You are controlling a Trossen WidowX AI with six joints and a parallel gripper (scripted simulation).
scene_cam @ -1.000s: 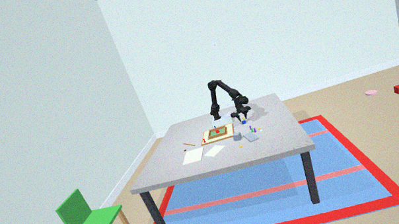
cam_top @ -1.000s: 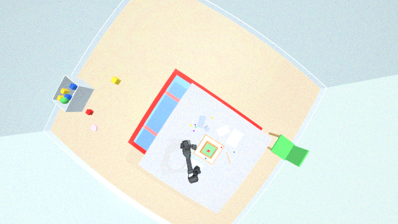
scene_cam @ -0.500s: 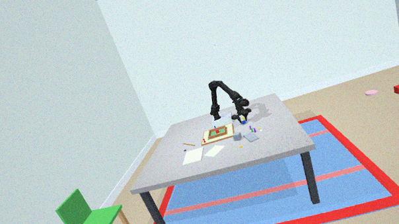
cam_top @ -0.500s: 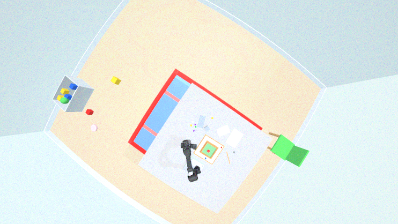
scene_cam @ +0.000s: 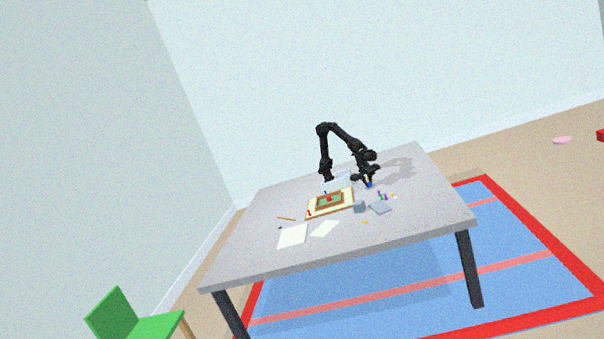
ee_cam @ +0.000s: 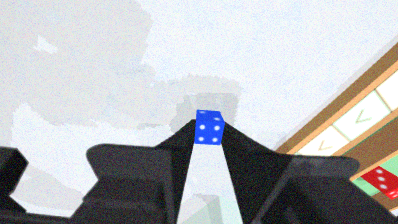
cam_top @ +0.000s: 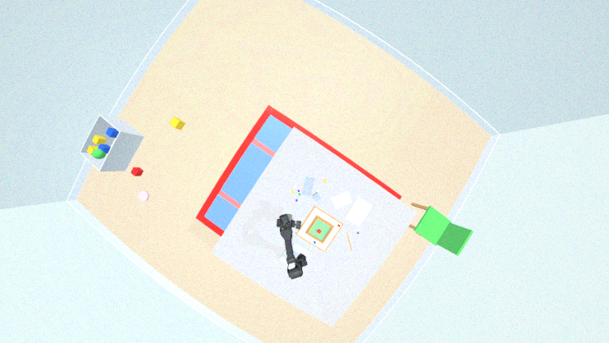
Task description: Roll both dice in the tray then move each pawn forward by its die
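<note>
Right now my gripper tip is 22 cm short of the red pawn, 34 cm to the left of it and 2 cm below it. Also, from my gripper tip: grey block (29 cm ahead, 5 cm to the right, 1 cm above).
</note>
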